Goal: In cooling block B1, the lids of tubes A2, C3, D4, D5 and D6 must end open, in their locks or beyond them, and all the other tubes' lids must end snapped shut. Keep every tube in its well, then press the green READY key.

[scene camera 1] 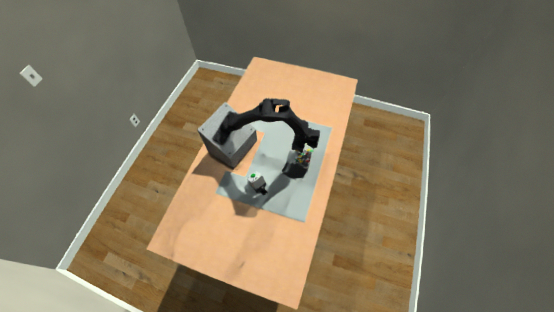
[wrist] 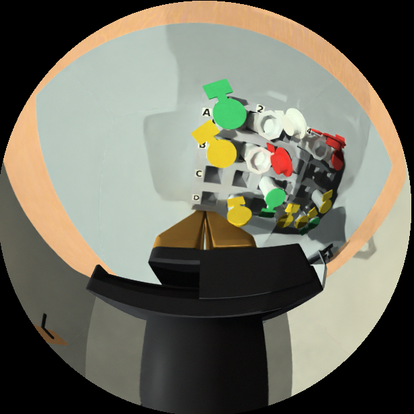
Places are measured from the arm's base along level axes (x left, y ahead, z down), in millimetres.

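Where they show: gripper, fingertip midpoint: (scene camera 1: 296, 150); arm's base, origin of the base link: (scene camera 1: 225, 127).
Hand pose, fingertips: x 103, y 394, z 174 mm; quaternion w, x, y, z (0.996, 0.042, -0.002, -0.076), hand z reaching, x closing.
Each offset is from my fingertips to the top centre of the thing. "*": to the spot under its first point. Level surfaces: height alone.
The cooling block {* dx -126, dy +39, dz +3 mm} (scene camera 1: 295, 170) (wrist: 227, 177) stands under the arm, its lettered edge by my gripper. My gripper (wrist: 204, 208) is shut and empty, its tips over or beside the row D edge near column 1. A green lid (wrist: 229, 114) at A1 and a yellow lid (wrist: 221, 153) at B1 lie flat over their tubes. The white lid (wrist: 295, 123) of A2 and the red lid (wrist: 281, 161) of B2 stand open beside their mouths. A green lid (wrist: 275, 197), a yellow lid (wrist: 239, 212) and several lids farther right are too slanted to judge. The green READY key (scene camera 1: 253, 175) tops a small box.
The small pale box {* dx -306, dy -123, dz -68 mm} (scene camera 1: 256, 182) stands on the grey mat {dz +3 mm} (scene camera 1: 280, 200), left of the block in the scene view. The arm (scene camera 1: 250, 116) arches from its grey pedestal (scene camera 1: 225, 142) over the mat to the block. The wooden table {dz +6 mm} (scene camera 1: 215, 225) extends around them.
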